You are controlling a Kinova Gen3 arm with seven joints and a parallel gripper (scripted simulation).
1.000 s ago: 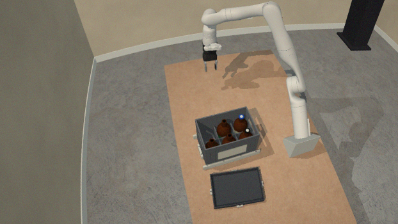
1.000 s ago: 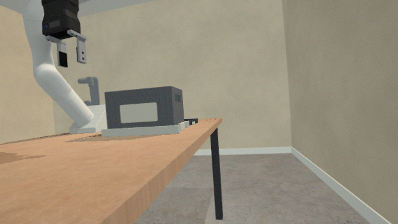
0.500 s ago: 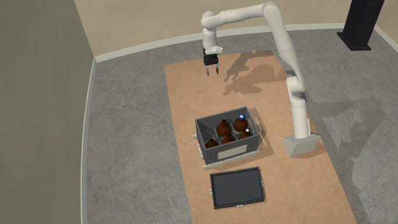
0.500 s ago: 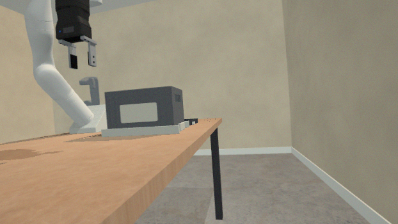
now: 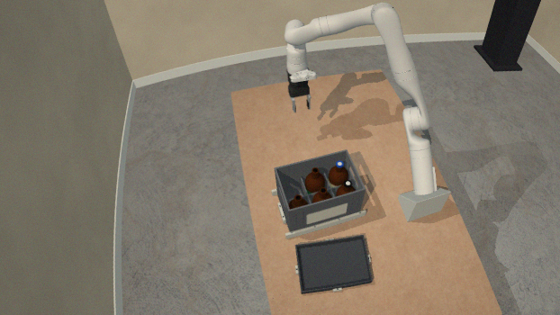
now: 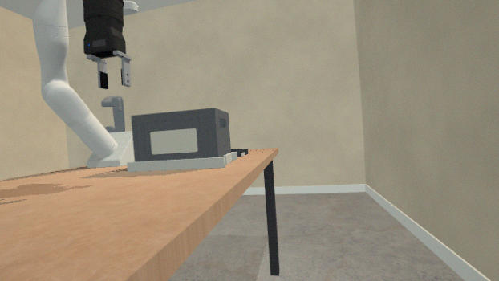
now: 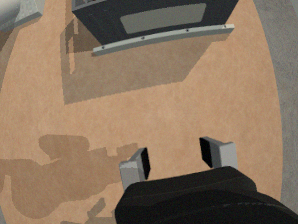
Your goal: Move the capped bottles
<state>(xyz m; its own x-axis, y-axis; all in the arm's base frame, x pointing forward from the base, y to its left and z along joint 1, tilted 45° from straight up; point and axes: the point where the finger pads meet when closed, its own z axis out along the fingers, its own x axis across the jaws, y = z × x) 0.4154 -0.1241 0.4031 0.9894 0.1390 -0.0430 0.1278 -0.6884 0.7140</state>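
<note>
My gripper is now 30 cm to the right of the crate, 15 cm above it and 1 cm past it. Round my hand: dark tray (57 cm to the left, 22 cm below, 2 cm behind).
</note>
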